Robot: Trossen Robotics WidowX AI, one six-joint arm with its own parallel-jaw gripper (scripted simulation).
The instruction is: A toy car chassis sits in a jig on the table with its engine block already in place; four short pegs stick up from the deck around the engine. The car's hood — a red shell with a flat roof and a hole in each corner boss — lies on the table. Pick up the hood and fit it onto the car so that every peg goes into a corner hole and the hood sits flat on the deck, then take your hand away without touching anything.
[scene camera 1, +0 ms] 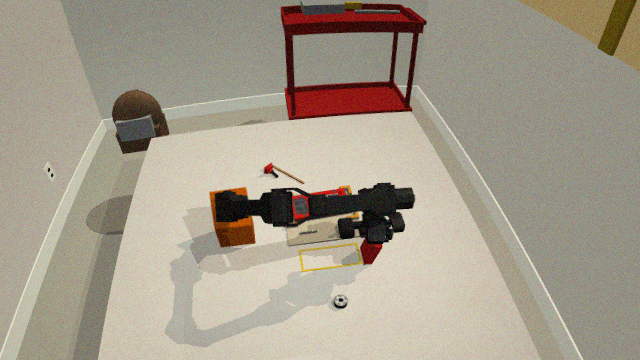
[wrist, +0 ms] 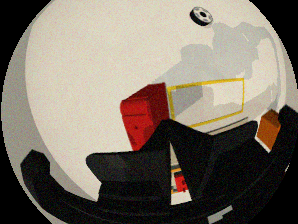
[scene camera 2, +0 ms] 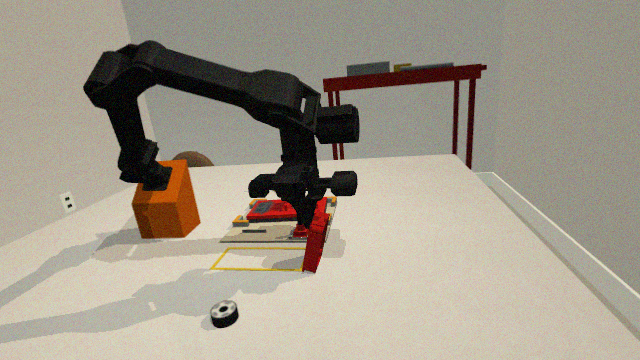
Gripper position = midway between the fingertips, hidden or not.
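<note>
Scene camera 2 shows the gripper [scene camera 2: 308,227] along with a red hood [scene camera 2: 317,230]. The gripper can also be seen in scene camera 1 [scene camera 1: 368,242]. It appears once more in the wrist view [wrist: 166,123], and the red hood is likewise visible in the wrist view [wrist: 142,112].
</note>
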